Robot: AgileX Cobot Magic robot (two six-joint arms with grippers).
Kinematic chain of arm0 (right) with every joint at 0, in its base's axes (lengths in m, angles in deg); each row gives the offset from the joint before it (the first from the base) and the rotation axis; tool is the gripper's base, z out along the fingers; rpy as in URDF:
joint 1: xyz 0 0 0.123 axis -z
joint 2: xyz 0 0 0 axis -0.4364 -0.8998 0
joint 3: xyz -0.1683 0.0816 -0.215 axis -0.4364 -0.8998 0
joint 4: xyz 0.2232 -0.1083 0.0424 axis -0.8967 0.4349 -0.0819
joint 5: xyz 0 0 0 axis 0.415 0.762 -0.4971
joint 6: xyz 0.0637 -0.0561 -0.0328 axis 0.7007 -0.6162 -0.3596
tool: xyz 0 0 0 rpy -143.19 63.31 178.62
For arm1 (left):
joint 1: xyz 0 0 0.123 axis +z
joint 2: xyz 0 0 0 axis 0.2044 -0.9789 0
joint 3: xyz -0.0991 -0.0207 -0.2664 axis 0.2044 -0.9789 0
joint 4: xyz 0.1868 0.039 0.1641 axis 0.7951 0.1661 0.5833
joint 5: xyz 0 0 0 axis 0.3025 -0.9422 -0.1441
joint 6: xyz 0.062 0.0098 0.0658 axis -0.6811 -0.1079 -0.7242
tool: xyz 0 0 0 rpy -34.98 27.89 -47.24
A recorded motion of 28 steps. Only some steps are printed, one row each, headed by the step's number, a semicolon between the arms.
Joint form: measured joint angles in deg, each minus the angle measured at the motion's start. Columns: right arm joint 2, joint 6, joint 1, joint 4, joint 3, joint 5; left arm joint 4, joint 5, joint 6, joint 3, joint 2, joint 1.
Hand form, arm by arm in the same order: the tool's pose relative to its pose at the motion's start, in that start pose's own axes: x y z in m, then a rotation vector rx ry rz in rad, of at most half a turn. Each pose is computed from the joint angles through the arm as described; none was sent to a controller.
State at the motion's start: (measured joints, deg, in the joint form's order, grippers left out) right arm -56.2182 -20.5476 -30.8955 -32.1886 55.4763 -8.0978; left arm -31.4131 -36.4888 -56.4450 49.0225 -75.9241 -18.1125
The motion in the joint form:
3: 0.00 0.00 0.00 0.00 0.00 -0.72; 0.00 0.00 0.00 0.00 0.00 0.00
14: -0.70 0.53 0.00 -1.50 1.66 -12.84; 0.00 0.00 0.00 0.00 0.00 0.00
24: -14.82 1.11 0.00 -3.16 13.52 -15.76; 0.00 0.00 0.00 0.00 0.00 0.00
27: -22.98 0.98 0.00 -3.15 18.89 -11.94; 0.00 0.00 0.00 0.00 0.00 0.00
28: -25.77 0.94 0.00 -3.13 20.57 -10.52; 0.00 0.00 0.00 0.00 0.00 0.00
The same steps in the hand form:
3: -0.0011 -0.0001 0.0000 0.0011 -0.0125 0.0000; 0.0000 0.0000 0.0000 0.0000 0.0000 0.0000
14: -0.0288 -0.0018 -0.0052 0.0126 -0.2406 0.0343; 0.0000 0.0000 0.0000 0.0000 0.0000 0.0000
24: -0.0909 -0.0051 -0.0044 0.0083 -0.2525 0.0733; 0.0000 0.0000 0.0000 0.0000 0.0000 0.0000
27: -0.1095 -0.0057 0.0085 0.0007 -0.1375 0.0713; 0.0000 0.0000 0.0000 0.0000 0.0000 0.0000
28: -0.1145 -0.0059 0.0141 -0.0022 -0.0935 0.0705; 0.0000 0.0000 0.0000 0.0000 0.0000 0.0000

